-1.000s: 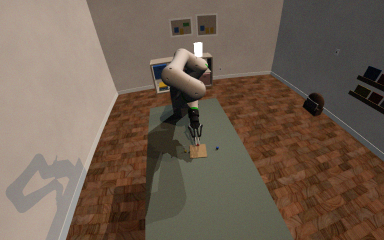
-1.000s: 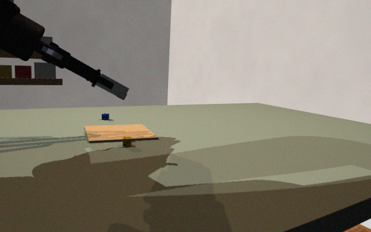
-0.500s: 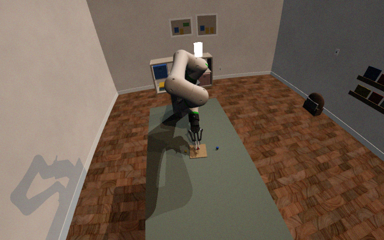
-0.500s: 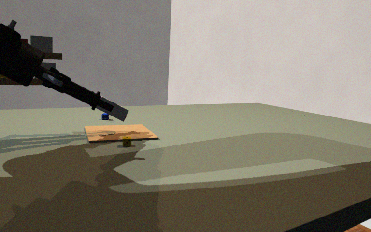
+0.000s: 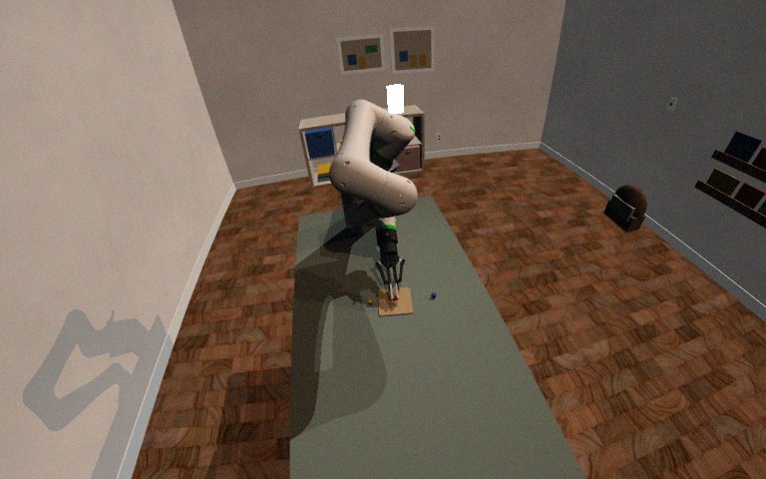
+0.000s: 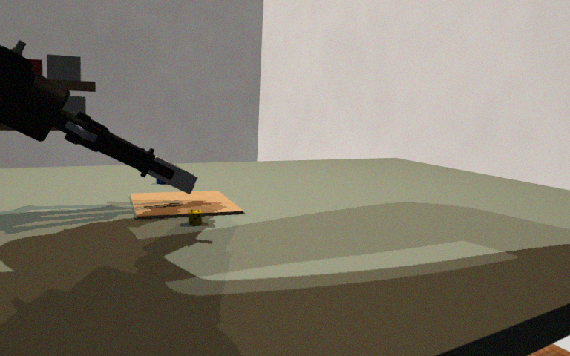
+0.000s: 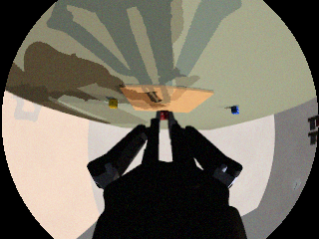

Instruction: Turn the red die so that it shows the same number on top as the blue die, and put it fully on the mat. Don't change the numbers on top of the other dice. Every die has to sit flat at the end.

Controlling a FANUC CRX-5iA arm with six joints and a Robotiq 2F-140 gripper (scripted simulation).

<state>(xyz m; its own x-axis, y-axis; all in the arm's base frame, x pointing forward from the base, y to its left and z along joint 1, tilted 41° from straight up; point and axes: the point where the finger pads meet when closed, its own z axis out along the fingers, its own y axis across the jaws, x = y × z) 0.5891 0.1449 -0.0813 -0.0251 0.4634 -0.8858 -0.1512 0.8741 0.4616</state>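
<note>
Now: hand 20 mm short of the red die and 20 mm above it. The rest, counted from my hand: blue die: 10 mm behind, 170 mm to the left, 40 mm below; then tan mat: 20 mm ahead, 40 mm below; then yellow die: 30 mm ahead, 100 mm to the right, 40 mm below.
</note>
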